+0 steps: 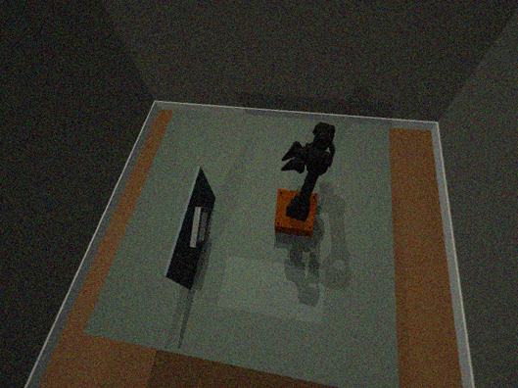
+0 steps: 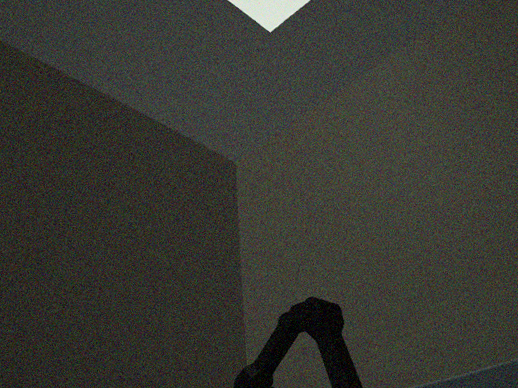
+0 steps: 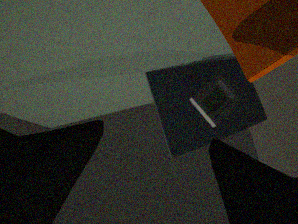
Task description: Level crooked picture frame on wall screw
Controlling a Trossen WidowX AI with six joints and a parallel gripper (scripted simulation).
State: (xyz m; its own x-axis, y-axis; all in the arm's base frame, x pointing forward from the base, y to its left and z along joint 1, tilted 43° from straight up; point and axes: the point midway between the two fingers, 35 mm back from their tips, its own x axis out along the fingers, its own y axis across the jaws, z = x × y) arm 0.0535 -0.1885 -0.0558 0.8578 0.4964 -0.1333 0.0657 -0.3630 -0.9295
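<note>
Right now my gripper tip is 340 mm short of the picture frame, 300 mm to the right of it and 70 mm above it. The rest, counted from my gripper tip: wall panel 350 mm ahead, 310 mm to the left, 80 mm below.
</note>
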